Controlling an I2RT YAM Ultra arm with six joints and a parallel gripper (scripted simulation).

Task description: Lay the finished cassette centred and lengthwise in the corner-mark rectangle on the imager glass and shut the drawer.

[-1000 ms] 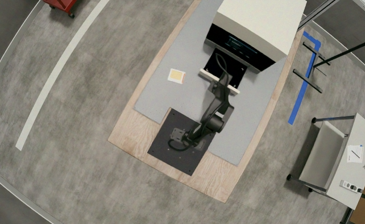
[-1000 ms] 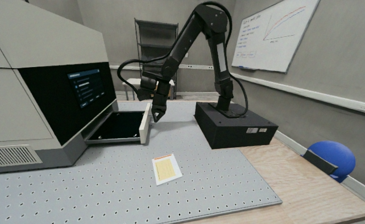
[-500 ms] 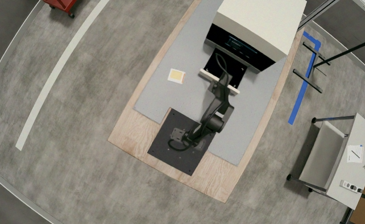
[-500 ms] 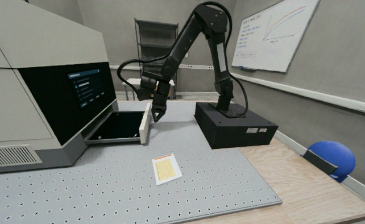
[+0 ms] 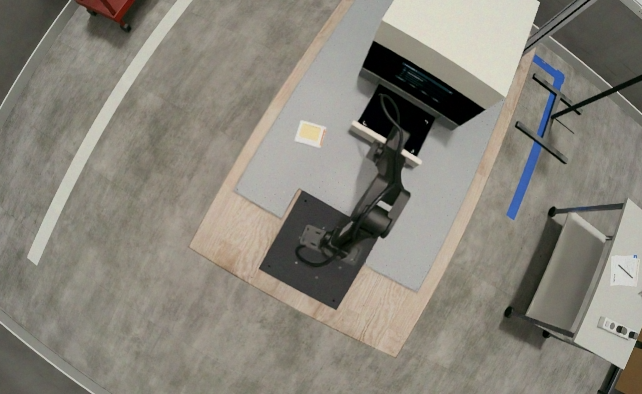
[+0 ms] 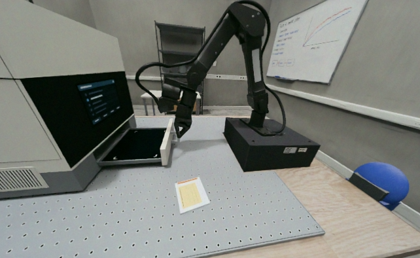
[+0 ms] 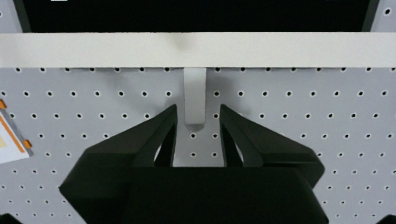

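Now: hand 26 cm to the right of the finished cassette, 6 cm above it and 1 cm past it. Round my hand: drawer 16 cm ahead, 2 cm to the right, 1 cm below.
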